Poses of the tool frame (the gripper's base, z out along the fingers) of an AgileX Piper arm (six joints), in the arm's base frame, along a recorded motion.
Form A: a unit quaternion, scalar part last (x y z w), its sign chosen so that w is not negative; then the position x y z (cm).
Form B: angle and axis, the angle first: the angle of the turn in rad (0 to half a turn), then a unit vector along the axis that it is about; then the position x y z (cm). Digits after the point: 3 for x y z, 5 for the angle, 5 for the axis.
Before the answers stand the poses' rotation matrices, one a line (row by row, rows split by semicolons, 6 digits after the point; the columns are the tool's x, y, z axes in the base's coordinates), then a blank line. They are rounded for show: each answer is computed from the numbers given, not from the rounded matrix.
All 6 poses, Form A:
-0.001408, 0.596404, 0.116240, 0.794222, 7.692, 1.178, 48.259
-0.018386, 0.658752, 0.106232, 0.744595, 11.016, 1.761, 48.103
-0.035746, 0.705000, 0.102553, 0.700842, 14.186, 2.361, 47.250
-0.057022, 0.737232, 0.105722, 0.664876, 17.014, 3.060, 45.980
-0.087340, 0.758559, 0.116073, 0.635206, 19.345, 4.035, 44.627
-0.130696, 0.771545, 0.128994, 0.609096, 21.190, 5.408, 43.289
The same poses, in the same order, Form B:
0.261581 -0.186320 0.947027; 0.182961 0.972973 0.140889; -0.947682 0.136415 0.288601
0.109520 -0.182423 0.977101; 0.133976 0.976753 0.167341; -0.984914 0.112581 0.131415
-0.015085 -0.194149 0.980856; 0.093345 0.976410 0.194704; -0.995520 0.094495 0.003394
-0.109377 -0.224661 0.968279; 0.056507 0.971143 0.231708; -0.992393 0.080058 -0.093525
-0.177770 -0.279966 0.943407; 0.014955 0.957798 0.287054; -0.983958 0.065139 -0.166080
-0.223842 -0.358815 0.906171; -0.044536 0.932558 0.358262; -0.973607 0.039837 -0.224726

1.30614, -0.00232, 0.98153, 0.19130, 7.692, 1.178, 48.259
1.46174, -0.02754, 0.98687, 0.15915, 11.016, 1.761, 48.103
1.58844, -0.05011, 0.98834, 0.14377, 14.186, 2.361, 47.250
1.68694, -0.07634, 0.98699, 0.14154, 17.014, 3.060, 45.980
1.76504, -0.11308, 0.98215, 0.15029, 19.345, 4.035, 44.627
1.83175, -0.16479, 0.97283, 0.16265, 21.190, 5.408, 43.289

